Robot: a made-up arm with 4 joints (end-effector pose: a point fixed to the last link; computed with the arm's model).
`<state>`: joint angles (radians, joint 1 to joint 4).
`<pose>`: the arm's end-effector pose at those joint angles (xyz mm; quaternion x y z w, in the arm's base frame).
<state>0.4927 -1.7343 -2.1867 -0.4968</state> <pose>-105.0 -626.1 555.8 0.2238 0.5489 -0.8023 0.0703</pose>
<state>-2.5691 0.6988 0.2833 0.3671</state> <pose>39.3 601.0 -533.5 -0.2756 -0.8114 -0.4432 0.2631</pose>
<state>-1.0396 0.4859 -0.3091 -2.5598</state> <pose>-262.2 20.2 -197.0 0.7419 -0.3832 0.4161 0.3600</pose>
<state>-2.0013 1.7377 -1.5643 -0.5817</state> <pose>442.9 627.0 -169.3 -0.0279 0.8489 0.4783 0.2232</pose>
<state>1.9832 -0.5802 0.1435 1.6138</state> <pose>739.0 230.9 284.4 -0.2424 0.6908 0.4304 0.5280</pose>
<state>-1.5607 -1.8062 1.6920 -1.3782</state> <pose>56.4 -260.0 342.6 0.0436 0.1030 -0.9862 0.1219</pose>
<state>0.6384 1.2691 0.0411 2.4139</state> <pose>-468.1 236.3 159.8 0.9093 0.0945 -0.3187 0.2504</pose>
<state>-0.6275 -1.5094 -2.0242 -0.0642</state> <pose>-385.8 -628.4 333.2 0.5533 0.4179 -0.4891 0.5291</pose>
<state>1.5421 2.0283 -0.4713 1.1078</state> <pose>-572.5 353.3 330.8 -0.8431 -0.0725 0.5276 0.0742</pose>
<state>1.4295 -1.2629 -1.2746 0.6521</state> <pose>547.4 -482.1 283.1 -0.0420 0.8699 -0.4170 0.2600</pose>
